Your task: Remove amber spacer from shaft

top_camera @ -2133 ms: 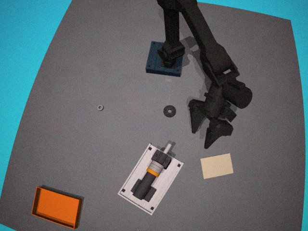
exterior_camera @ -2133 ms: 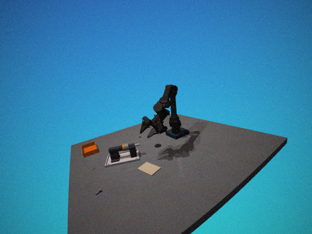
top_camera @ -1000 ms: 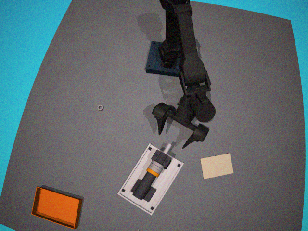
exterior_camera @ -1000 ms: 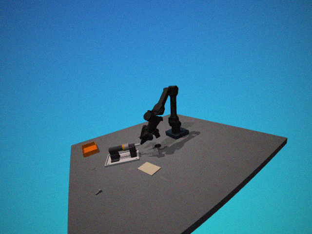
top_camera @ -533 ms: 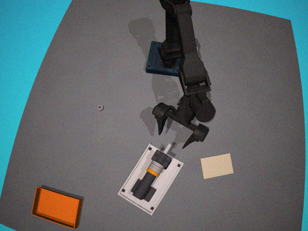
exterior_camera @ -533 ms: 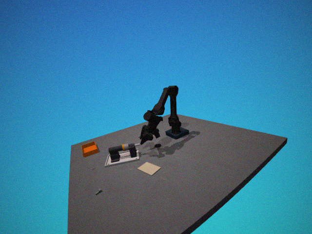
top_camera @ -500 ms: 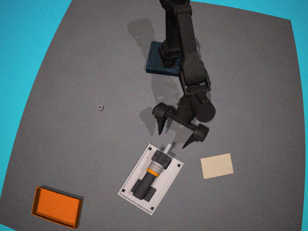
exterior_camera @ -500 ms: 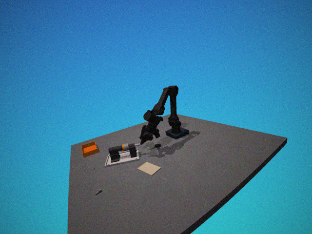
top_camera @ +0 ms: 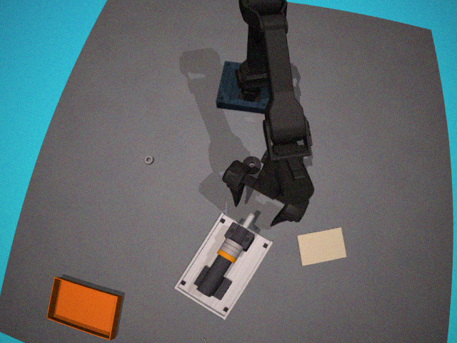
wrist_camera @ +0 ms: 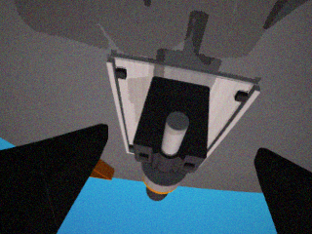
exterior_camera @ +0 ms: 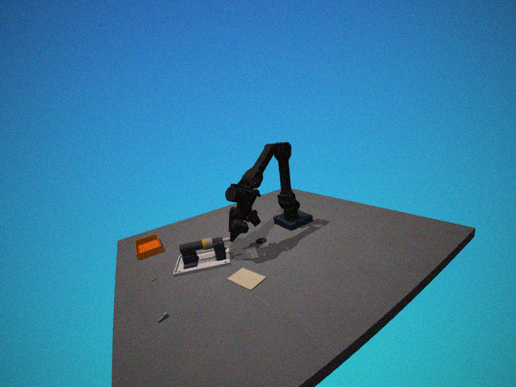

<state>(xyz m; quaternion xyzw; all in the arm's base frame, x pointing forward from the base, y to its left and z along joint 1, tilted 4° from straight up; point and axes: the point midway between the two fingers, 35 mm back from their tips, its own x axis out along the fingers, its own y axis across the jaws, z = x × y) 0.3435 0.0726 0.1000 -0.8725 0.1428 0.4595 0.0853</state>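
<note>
Right now my gripper tip is 80 mm short of the shaft, 40 mm to the left of it and 10 mm above it. Also, from my gripper tip: pad: 30 mm ahead, 190 mm to the left, 90 mm below; then grey spacer: 80 mm ahead, 40 mm to the right, 10 mm below; then amber spacer: 100 mm ahead, 40 mm to the right, 10 mm below.
</note>
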